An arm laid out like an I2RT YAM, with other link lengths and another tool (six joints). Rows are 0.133 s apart.
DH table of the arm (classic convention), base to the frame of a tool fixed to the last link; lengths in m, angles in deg. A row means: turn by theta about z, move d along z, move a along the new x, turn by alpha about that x. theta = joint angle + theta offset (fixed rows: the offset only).
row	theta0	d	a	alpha
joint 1	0	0.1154	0.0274	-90
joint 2	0	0	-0.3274	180
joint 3	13.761	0	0.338	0
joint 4	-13.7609	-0.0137	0.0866	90
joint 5	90	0	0	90
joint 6	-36.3	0.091	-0.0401	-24.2
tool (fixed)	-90	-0.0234	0	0
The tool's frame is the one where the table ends.
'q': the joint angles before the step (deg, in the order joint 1, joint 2, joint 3, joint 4, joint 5, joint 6). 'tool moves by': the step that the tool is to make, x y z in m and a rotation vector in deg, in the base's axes. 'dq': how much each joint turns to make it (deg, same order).
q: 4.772 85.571 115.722 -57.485 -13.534 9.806
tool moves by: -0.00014 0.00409 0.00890 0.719 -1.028 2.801
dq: 0.253 1.285 2.632 -0.417 -2.557 -0.611
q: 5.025 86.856 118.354 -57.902 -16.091 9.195
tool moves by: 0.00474 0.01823 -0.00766 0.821 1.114 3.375
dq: 2.497 0.912 -0.719 0.745 -1.207 0.460
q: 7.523 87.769 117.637 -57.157 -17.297 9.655
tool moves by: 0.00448 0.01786 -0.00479 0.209 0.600 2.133
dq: 2.542 1.150 0.153 0.576 0.225 0.474
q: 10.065 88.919 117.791 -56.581 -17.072 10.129
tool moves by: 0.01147 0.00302 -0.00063 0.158 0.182 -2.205
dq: 0.419 1.510 1.262 0.492 2.239 1.437
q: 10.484 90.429 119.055 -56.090 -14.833 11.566
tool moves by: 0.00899 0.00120 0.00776 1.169 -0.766 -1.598
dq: 0.048 1.752 2.750 0.388 1.015 1.696
